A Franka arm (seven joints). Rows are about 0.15 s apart.
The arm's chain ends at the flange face. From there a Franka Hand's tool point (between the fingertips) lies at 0.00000 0.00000 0.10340 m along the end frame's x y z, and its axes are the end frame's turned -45 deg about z.
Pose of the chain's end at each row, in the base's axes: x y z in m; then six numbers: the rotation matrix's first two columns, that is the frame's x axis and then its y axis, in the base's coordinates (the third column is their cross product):
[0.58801 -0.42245 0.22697 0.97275 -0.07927 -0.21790 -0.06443 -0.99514 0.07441]
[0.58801 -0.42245 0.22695 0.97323 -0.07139 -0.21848 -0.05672 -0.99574 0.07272]
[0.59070 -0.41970 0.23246 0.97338 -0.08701 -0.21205 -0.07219 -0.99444 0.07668]
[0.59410 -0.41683 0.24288 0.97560 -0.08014 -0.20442 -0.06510 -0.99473 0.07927]
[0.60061 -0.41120 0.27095 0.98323 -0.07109 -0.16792 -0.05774 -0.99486 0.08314]
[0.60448 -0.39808 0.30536 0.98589 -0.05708 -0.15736 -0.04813 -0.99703 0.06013]
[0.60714 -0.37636 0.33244 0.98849 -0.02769 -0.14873 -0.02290 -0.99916 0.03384]
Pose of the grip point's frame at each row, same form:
[0.56498 -0.42848 0.12635 0.73340 0.64762 -0.20669 0.64228 -0.75972 -0.10146]
[0.56498 -0.42849 0.12633 0.72828 0.65361 -0.20591 0.64807 -0.75457 -0.10307]
[0.56821 -0.42583 0.13172 0.73933 0.64165 -0.20416 0.63724 -0.76470 -0.09572]
[0.57242 -0.42345 0.14200 0.73589 0.64671 -0.20060 0.64382 -0.76005 -0.08849]
[0.58273 -0.41865 0.16938 0.73608 0.65320 -0.17753 0.65442 -0.75374 -0.05995]
[0.58790 -0.40343 0.20344 0.73116 0.66465 -0.15379 0.66310 -0.74537 -0.06875]
[0.59168 -0.37947 0.23025 0.71516 0.68693 -0.12910 0.68278 -0.72609 -0.08124]

